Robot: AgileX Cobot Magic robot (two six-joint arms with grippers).
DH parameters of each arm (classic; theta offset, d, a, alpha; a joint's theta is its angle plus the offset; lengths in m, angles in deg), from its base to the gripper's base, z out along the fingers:
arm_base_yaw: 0 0.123 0 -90
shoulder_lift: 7.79 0 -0.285 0
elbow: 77.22 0 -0.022 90
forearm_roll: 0 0.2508 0 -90
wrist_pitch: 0 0 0.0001 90
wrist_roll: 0 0.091 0 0
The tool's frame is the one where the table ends.
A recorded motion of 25 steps. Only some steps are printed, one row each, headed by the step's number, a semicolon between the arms.
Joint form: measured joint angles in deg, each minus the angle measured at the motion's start. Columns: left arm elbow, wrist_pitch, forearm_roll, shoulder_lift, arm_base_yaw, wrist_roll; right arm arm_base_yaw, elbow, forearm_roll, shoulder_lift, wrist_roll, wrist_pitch.
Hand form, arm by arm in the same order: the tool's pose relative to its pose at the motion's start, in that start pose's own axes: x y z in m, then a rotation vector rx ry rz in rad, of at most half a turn. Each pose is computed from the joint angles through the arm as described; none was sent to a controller.
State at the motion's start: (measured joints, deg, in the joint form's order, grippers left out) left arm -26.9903 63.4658 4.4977 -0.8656 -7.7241 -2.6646; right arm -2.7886 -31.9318 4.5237 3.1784 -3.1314 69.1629
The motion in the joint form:
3: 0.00 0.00 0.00 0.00 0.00 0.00; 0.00 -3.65 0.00 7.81 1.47 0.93
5: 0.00 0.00 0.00 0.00 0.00 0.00; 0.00 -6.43 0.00 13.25 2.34 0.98
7: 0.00 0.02 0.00 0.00 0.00 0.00; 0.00 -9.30 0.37 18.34 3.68 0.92
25: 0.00 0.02 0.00 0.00 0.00 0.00; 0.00 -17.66 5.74 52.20 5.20 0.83
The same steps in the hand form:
3: 0.0000 0.0000 0.0000 0.0000 0.0000 0.0000; -0.0227 -0.0008 0.0034 -0.0017 0.0886 0.0310
5: 0.0000 0.0000 0.0000 0.0000 0.0000 0.0000; -0.0404 -0.0016 0.0073 -0.0014 0.1358 0.0496
7: 0.0000 0.0000 0.0000 0.0000 0.0003 0.0000; -0.0581 -0.0018 0.0119 -0.0054 0.1733 0.0785
25: 0.0000 0.0000 0.0000 0.0000 0.0003 0.0000; -0.1173 -0.0031 0.1155 -0.0697 0.6126 0.1946

